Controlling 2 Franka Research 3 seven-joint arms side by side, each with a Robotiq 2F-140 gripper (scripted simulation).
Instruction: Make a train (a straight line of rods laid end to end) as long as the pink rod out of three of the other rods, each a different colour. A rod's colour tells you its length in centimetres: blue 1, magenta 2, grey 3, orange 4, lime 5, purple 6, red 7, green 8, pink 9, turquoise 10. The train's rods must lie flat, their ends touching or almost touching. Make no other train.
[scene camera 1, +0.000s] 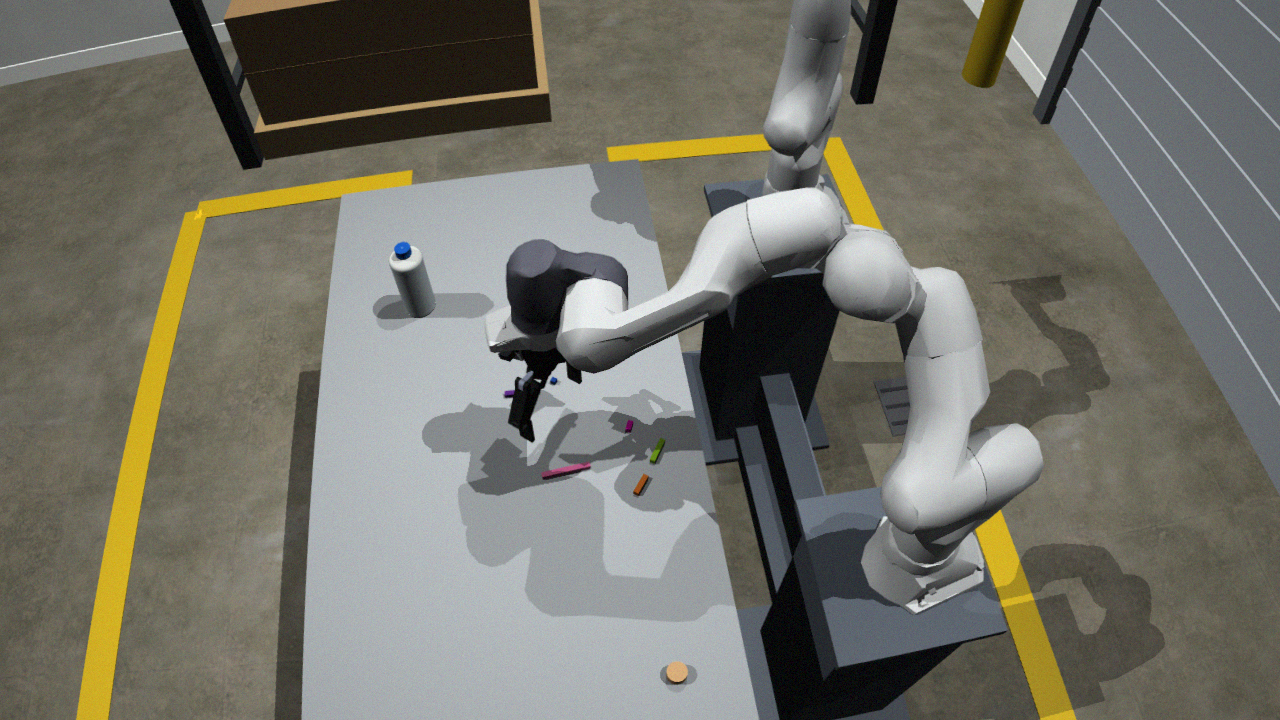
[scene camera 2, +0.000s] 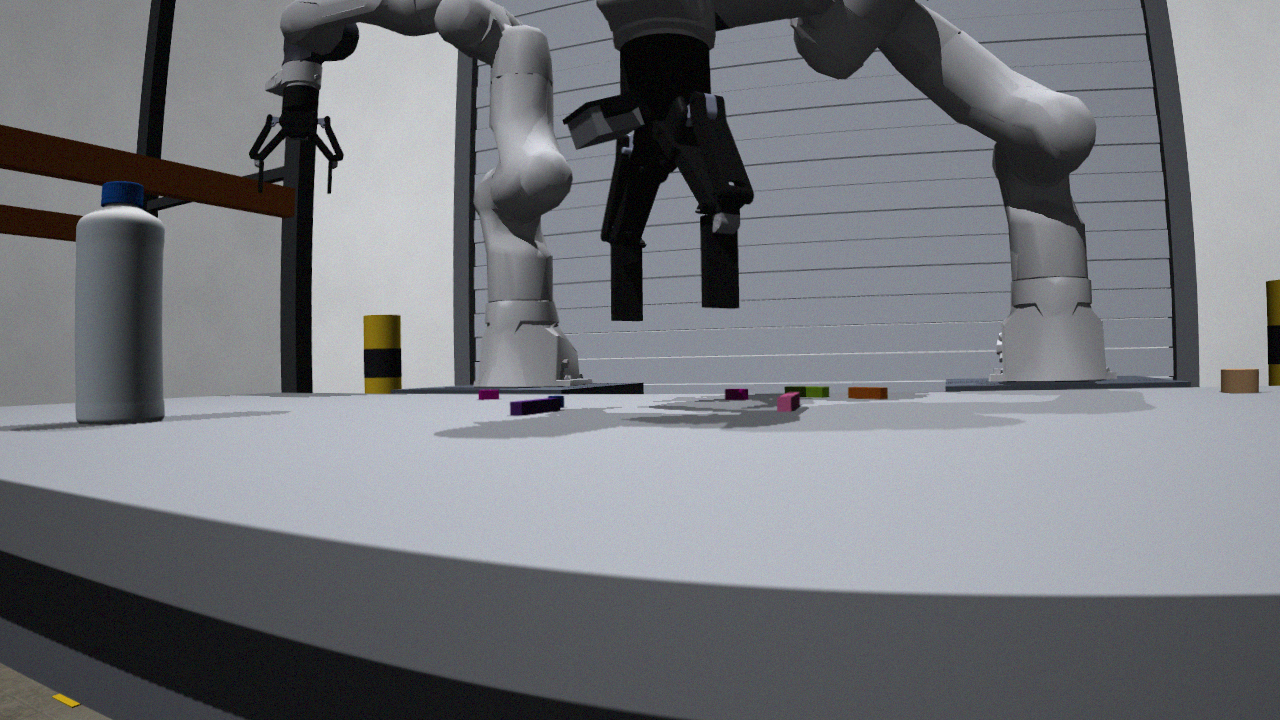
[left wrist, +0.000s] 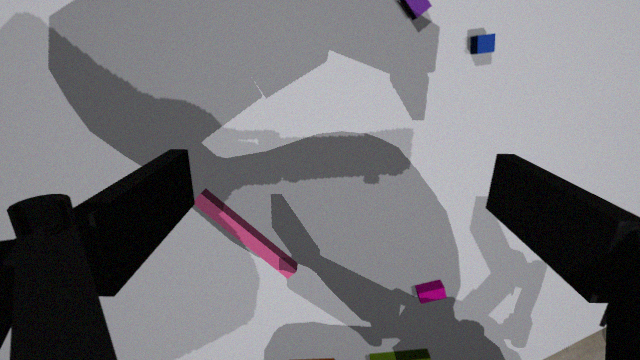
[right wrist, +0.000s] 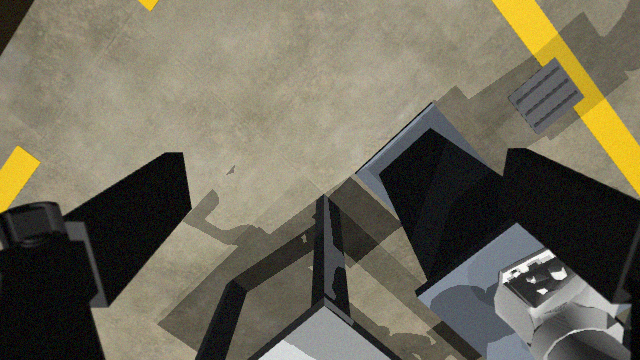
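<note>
I can see my left gripper (scene camera 2: 669, 314), (scene camera 1: 551, 408), (left wrist: 341, 179). My right gripper (scene camera 2: 294, 191), (right wrist: 344, 179) is visible to me as well. Then there is a pink rod (left wrist: 207, 202), and in the right wrist view it is out of frame.
</note>
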